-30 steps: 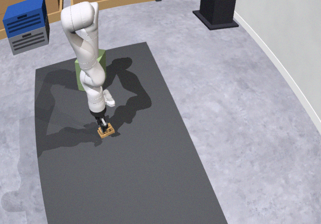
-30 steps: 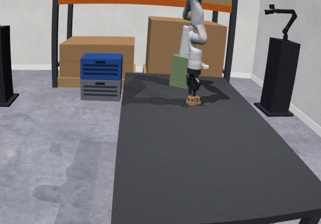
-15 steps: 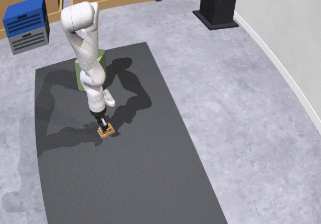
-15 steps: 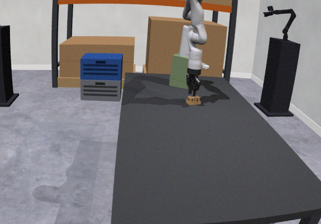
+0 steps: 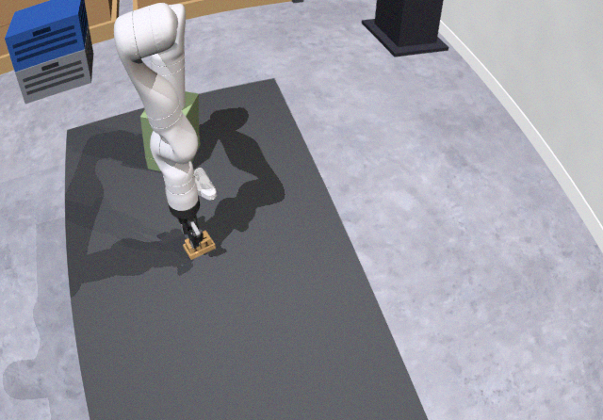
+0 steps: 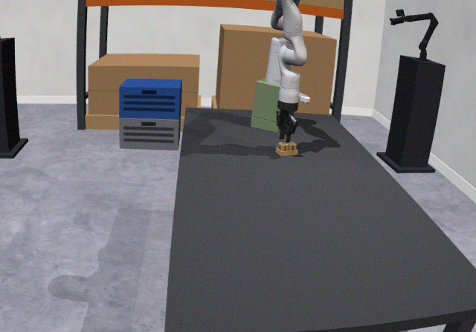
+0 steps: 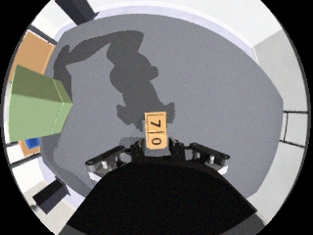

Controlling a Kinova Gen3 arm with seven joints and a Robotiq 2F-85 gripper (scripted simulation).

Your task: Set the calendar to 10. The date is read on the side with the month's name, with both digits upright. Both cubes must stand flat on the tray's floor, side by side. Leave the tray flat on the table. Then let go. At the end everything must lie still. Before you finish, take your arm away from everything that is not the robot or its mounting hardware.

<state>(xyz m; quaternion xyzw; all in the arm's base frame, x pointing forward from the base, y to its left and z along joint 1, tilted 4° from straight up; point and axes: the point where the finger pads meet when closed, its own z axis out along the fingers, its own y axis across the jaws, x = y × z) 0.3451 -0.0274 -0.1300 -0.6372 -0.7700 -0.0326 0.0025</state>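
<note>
The wooden calendar tray lies 60 mm below my hand and 20 mm to the left of it.
</note>
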